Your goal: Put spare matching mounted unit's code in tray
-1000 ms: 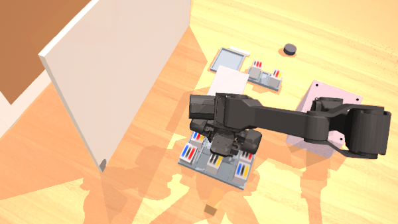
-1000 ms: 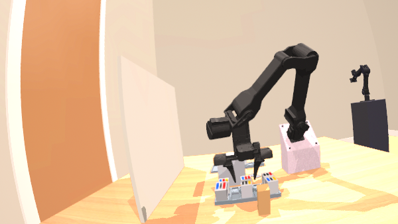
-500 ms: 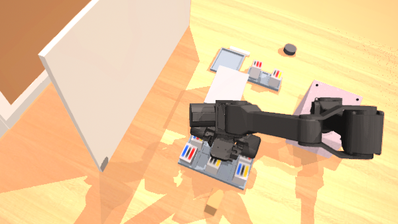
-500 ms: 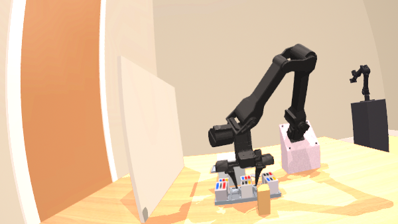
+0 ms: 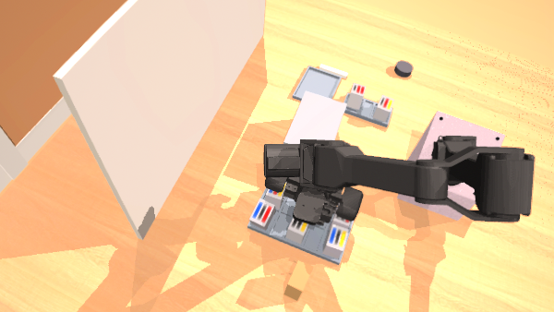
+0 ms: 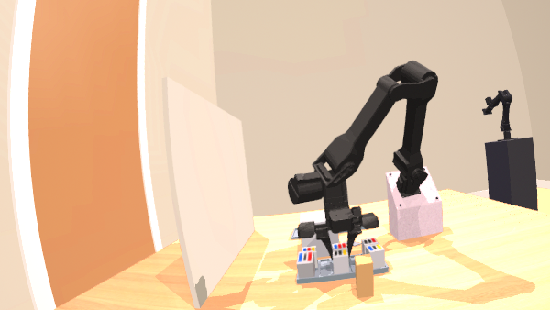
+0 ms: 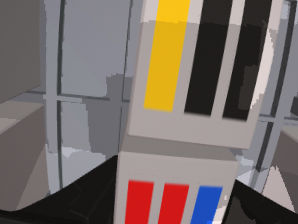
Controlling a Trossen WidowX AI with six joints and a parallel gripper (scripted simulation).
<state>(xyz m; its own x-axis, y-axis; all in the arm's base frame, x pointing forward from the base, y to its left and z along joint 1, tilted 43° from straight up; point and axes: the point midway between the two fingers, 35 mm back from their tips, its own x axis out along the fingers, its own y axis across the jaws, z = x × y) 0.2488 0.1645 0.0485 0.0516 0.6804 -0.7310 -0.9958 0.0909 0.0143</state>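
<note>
Now: gripper tip 7 cm short of the grey tray, 37 cm to the left of it and 1 cm above it. From my gripper tip the other things lie so: white mounted unit 4 cm ahead, 16 cm to the right, 3 cm above; small rack 7 cm behind, 34 cm to the right, 1 cm below; tan block 2 cm behind, 16 cm to the left, 2 cm above.
</note>
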